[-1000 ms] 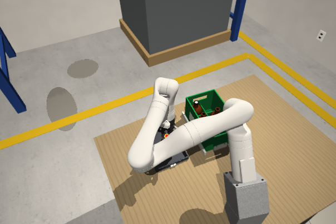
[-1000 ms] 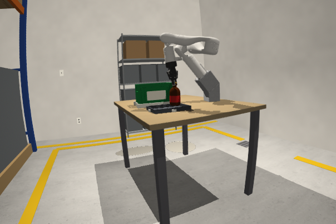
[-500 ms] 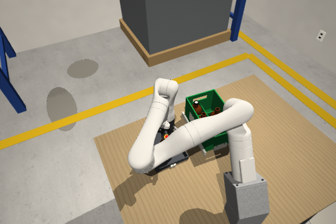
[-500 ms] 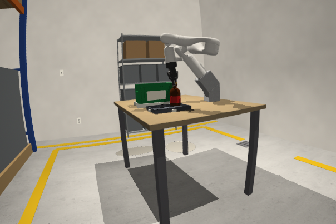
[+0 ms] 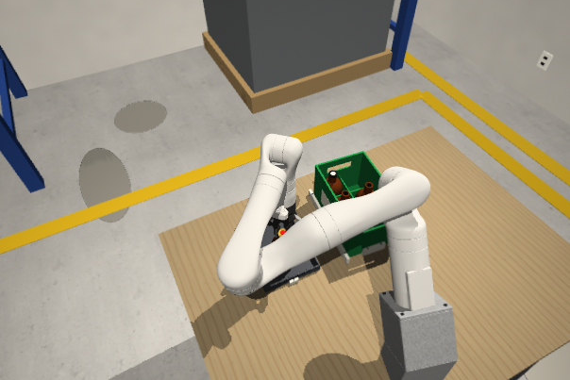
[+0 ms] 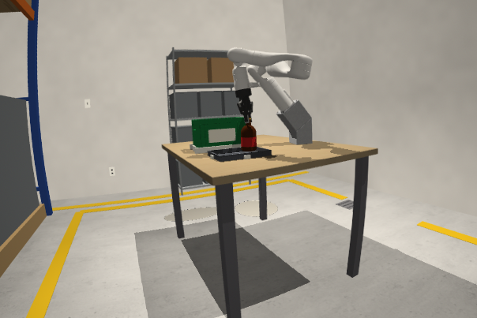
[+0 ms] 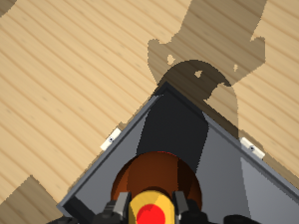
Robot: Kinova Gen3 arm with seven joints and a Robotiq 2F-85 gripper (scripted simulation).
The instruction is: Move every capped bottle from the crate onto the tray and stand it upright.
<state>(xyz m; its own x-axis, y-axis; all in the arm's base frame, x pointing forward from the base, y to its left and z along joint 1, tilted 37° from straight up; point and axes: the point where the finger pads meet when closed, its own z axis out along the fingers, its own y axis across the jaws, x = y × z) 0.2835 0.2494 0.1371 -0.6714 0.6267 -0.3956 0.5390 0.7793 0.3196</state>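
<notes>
Now: hand 70 mm above the brown bottle. Round my hand: green crate: 100 mm ahead, 280 mm to the right, 90 mm below; grey tray: 60 mm ahead, 10 mm to the left, 160 mm below.
</notes>
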